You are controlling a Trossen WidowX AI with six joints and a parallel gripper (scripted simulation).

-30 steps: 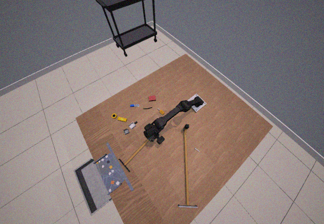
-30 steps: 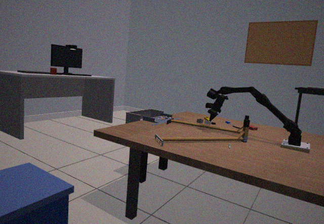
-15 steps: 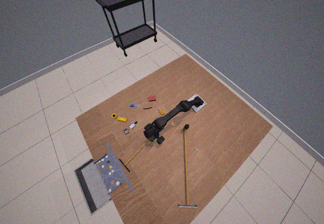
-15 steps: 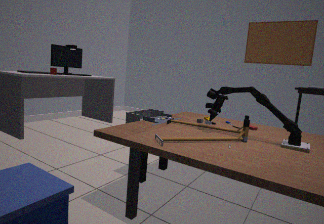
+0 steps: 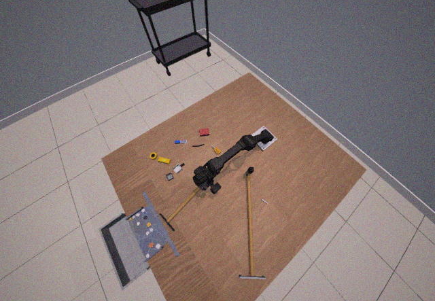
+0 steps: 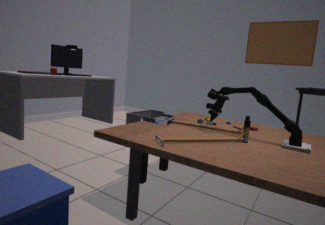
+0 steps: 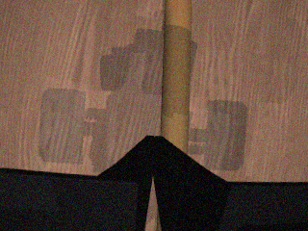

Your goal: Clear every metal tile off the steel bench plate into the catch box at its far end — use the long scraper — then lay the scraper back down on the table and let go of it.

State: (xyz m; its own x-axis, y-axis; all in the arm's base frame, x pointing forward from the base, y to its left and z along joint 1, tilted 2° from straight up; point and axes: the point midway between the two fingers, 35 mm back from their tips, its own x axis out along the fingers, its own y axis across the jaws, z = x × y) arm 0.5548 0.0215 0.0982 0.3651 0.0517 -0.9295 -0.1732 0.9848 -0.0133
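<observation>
Now: gripper tip 30 mm short of the long scraper, 10 mm to the left of it and 10 mm above it. Round my gripper tip: scoop: 220 mm to the right, 80 mm ahead, 60 mm below; grey box: 200 mm to the right, 170 mm ahead, 60 mm below; yellow ribbed bit: 220 mm behind, 170 mm to the right, 50 mm below.
</observation>
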